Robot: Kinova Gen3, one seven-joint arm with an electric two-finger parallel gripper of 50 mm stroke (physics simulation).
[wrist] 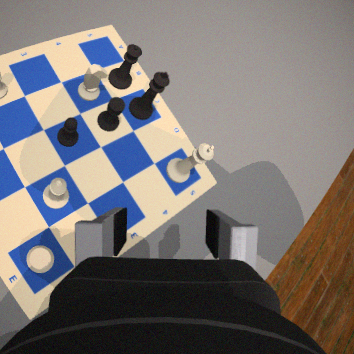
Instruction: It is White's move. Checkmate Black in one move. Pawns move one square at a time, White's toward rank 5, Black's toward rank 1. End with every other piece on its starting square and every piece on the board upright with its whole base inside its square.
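Places are measured from the arm's base along level axes (x ahead, y left, z up), in centimetres.
Pixels of known places: gripper, fingertip midpoint: (pixel 165 225).
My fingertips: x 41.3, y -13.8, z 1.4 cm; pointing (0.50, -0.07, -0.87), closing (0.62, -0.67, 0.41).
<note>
Behind a point stands the place of what it marks.
My gripper (pixel 165 225) {y -13.8, x 41.3, z 1.4 cm} is open and empty, above the board's lower right edge. On the chessboard (pixel 114 31) {y 4.3, x 55.2, z -6.3 cm}, a white crowned piece (pixel 178 170) {y -12.4, x 48.9, z -5.1 cm} leans in view on the blue corner square E5. A tall black crowned piece (pixel 142 107) {y -5.4, x 50.3, z -5.0 cm} is on C5, a black flat-topped piece (pixel 120 78) {y -1.6, x 50.8, z -5.3 cm} on B5. A white knight-like piece (pixel 90 90) {y -1.2, x 47.2, z -5.3 cm} is on B4. A black round-headed piece (pixel 109 120) {y -4.7, x 46.6, z -5.1 cm} is on C4, a smaller black pawn (pixel 68 136) {y -3.8, x 42.6, z -5.2 cm} on C3. A white pawn (pixel 56 194) {y -7.4, x 38.3, z -3.3 cm} is on D2. A white round-topped piece (pixel 40 259) {y -10.2, x 34.5, z -3.0 cm}, seen from above, is on E1.
Part of another white piece (pixel 2 89) {y 3.5, x 40.7, z -5.8 cm} shows at the left frame edge. A brown wooden surface (pixel 320 260) lies at the lower right, beyond the grey surface (pixel 260 90) {y -12.2, x 70.0, z -6.9 cm}. Shadows fall right of the board and below it. The gripper body hides the bottom middle.
</note>
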